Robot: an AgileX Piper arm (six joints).
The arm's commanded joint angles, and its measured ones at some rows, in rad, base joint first. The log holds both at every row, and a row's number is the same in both.
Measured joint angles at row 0:
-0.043 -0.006 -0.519 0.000 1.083 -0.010
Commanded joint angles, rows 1 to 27:
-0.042 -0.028 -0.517 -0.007 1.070 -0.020
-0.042 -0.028 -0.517 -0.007 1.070 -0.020
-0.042 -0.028 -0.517 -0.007 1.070 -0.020
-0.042 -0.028 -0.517 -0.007 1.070 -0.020
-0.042 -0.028 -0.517 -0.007 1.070 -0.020
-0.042 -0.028 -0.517 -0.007 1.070 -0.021
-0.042 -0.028 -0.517 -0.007 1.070 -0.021
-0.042 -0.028 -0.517 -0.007 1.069 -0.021
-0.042 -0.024 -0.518 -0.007 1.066 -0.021
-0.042 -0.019 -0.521 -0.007 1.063 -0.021
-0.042 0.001 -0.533 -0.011 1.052 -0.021
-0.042 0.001 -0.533 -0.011 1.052 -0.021
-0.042 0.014 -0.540 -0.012 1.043 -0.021
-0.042 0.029 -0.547 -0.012 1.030 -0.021
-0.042 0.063 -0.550 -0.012 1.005 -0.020
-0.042 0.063 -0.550 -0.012 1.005 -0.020
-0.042 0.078 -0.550 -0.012 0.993 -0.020
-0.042 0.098 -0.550 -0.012 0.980 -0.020
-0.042 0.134 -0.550 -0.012 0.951 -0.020
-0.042 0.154 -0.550 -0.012 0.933 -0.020
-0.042 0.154 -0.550 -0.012 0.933 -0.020
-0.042 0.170 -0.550 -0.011 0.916 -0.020
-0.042 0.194 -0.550 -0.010 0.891 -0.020
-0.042 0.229 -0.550 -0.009 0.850 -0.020
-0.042 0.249 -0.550 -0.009 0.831 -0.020
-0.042 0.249 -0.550 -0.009 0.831 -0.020
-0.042 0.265 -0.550 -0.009 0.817 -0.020
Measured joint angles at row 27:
-0.043 0.227 -0.543 0.000 0.879 -0.010
